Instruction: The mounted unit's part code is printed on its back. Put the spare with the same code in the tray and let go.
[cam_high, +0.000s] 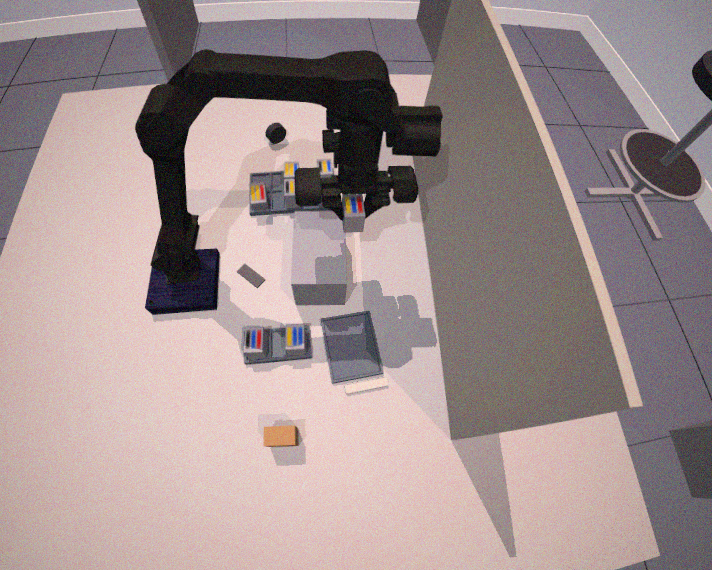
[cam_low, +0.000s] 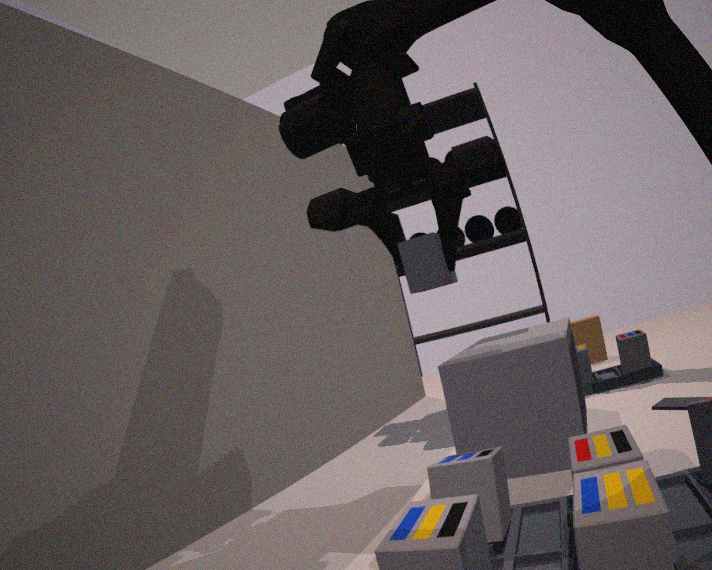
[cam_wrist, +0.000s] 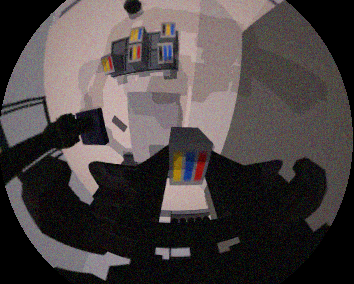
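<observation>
My gripper tip is now 180 mm to the left of the grey tray, 170 mm above it and 30 mm past it. Also, from my gripper tip: rack (170 mm behind, 160 mm below, 150 mm to the right); grey panel (180 mm ahead, 50 mm to the right, 50 mm above); grey spare (20 mm above).
</observation>
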